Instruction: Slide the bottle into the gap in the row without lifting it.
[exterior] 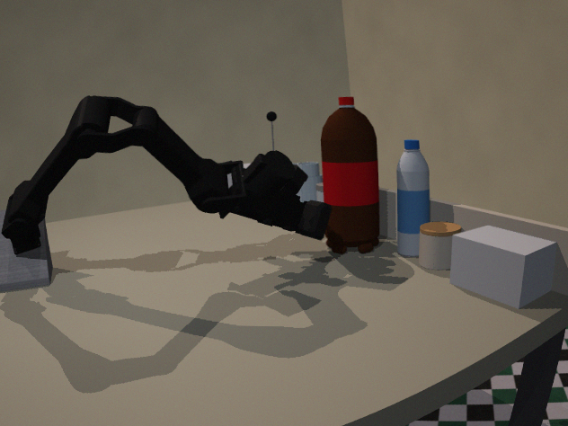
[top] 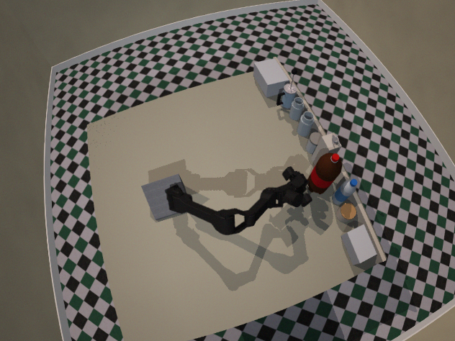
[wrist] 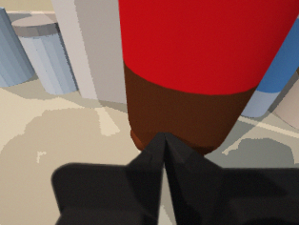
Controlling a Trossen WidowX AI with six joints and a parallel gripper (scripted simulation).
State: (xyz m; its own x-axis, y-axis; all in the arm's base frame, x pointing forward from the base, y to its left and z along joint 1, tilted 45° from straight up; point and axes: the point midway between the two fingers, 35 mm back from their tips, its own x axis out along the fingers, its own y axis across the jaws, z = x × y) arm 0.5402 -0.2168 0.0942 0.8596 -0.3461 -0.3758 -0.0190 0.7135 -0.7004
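Right now the brown cola bottle is 9 cm ahead of my hand, 8 cm above it and 2 cm to the right of it. From my hand the other things lie so: blue-capped water bottle (15 cm ahead, 13 cm to the right, 4 cm above); then french press (47 cm to the left, 20 cm ahead, 7 cm above); then cork-lidded jar (22 cm to the right, 13 cm ahead, 3 cm below).
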